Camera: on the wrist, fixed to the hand. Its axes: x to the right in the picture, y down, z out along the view.
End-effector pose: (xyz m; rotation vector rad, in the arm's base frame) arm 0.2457 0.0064 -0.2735 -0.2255 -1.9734 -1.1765
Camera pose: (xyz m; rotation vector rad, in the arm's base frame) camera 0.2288 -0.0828 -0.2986 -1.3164 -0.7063 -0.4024
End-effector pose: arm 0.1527 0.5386 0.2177 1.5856 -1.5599 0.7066
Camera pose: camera 0.2348 0.5728 0.2487 -0.3190 -2.2268 1.2407
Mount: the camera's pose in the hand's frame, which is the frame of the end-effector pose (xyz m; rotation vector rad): 0.0143 -0.0742 -0.0562 -0.3822 0.3808 1.5649
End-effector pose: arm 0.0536 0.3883 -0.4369 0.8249 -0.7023 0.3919
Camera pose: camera 0.1292 0.3862 -0.4930 -0.3328 -0.9085 1.6935
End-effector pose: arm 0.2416 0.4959 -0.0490 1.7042 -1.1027 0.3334
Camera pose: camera 0.3239 0.5403 -0.0602 0.1217 -1.8310 1.2242
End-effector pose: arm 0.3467 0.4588 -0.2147 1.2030 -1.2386 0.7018
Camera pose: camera 0.4362 0.4881 -0.2171 -0.4445 -1.7230 1.5811
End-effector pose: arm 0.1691 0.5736 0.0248 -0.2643 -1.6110 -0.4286
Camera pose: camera 0.1875 0.4816 0.0330 -1.4724 -0.5748 0.4331
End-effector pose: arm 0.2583 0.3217 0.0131 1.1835 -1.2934 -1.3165
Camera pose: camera 0.3135 0.3030 -0.0609 -0.0582 -1.0970 -0.1077
